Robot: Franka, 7 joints.
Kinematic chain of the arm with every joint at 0, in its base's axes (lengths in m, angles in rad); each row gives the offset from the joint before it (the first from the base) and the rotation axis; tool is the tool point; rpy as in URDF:
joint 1: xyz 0 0 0.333 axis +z
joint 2: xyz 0 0 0 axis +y
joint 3: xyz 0 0 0.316 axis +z
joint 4: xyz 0.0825 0 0 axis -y
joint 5: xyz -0.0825 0 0.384 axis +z
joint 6: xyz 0 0 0 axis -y
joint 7: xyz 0.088 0 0 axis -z
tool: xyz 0 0 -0.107 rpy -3.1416 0 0
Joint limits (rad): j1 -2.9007..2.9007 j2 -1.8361..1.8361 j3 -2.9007..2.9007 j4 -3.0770..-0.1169 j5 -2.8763..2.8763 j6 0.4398..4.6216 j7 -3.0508..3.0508
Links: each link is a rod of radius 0.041 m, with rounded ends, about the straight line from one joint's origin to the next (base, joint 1, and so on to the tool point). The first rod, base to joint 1, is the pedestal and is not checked.
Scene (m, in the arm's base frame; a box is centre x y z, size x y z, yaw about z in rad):
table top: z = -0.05
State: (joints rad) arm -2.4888 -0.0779 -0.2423 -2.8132 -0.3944 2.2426 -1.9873
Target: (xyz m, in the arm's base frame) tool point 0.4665 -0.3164 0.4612
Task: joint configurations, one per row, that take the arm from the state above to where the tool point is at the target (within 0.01 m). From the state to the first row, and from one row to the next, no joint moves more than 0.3 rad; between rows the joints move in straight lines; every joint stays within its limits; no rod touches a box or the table.
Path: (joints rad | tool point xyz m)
1: -2.2268 -0.0743 0.0251 -2.6492 -0.3974 2.3151 -1.9873 | -0.2382 -0.3132 0.2494
2: -1.9648 -0.0707 0.2926 -2.4852 -0.4004 2.3876 -1.9873 | -0.0511 -0.4596 0.3118
3: -1.7028 -0.0672 0.5600 -2.3212 -0.4034 2.4601 -1.9873 | 0.2171 -0.4720 0.3833
4: -1.4408 -0.0636 0.8275 -2.1573 -0.4063 2.5326 -1.9873 | 0.4665 -0.3164 0.4612

